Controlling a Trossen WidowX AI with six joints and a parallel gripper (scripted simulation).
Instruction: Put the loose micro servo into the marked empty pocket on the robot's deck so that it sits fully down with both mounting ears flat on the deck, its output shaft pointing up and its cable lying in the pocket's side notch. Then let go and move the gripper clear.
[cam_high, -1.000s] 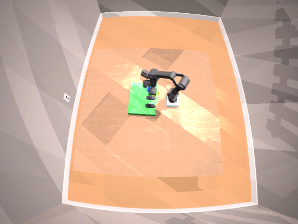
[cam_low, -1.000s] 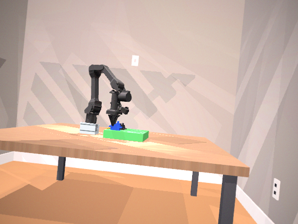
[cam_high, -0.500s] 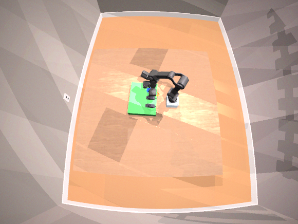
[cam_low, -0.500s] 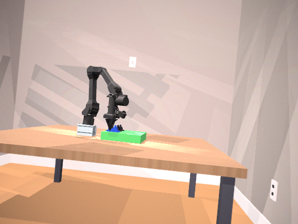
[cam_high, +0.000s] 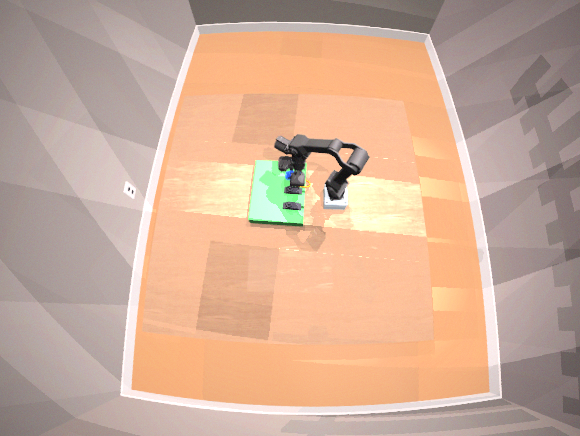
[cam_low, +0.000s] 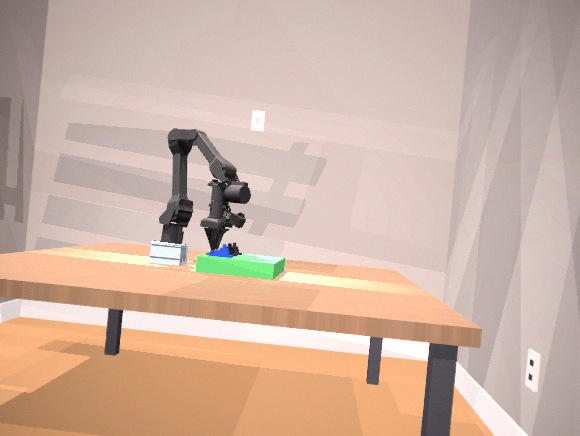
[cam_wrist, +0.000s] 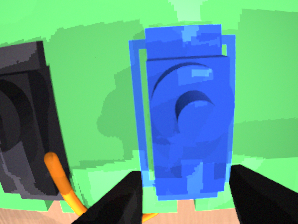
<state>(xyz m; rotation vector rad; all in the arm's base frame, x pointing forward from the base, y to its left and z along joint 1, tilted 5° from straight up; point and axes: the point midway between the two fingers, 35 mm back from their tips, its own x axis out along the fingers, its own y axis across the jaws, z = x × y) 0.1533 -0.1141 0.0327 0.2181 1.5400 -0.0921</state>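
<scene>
Now: gripper tip 14 cm short of the green deck, 5 cm to the right of it and 4 cm above it.
</scene>
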